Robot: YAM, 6 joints.
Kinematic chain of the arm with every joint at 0, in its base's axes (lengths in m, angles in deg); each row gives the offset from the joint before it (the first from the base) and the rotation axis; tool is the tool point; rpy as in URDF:
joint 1: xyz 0 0 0.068 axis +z
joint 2: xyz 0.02 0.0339 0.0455 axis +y
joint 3: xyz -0.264 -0.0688 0 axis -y
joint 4: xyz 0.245 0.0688 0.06 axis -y
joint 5: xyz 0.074 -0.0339 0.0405 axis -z
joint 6: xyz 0.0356 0 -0.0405 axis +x
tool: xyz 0 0 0 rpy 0 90 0
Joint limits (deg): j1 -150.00..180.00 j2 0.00..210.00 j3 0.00..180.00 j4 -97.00..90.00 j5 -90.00..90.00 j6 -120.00..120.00
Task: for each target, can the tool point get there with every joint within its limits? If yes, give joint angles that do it. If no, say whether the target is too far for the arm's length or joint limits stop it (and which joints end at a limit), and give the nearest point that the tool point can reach.
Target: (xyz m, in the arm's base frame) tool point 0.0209 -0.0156 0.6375
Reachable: yes | joints -9.09 51.62 96.87 24.51 19.92 87.41
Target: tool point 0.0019 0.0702 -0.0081
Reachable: yes | joints 84.11 131.21 18.05 -26.05 -8.53 -42.82
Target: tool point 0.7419 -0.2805 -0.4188
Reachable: no: too far | nearest point 0.5053 -0.1910 -0.2328 | short by 0.314 m
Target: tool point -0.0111 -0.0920 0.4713
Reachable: yes | joints -78.99 36.26 54.70 26.39 53.16 13.22
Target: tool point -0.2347 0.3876 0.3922
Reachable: yes | joints 125.49 112.68 110.82 -9.64 72.13 17.09
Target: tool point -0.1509 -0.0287 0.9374
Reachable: no: too far | nearest point -0.1182 -0.0042 0.7313 | short by 0.210 m
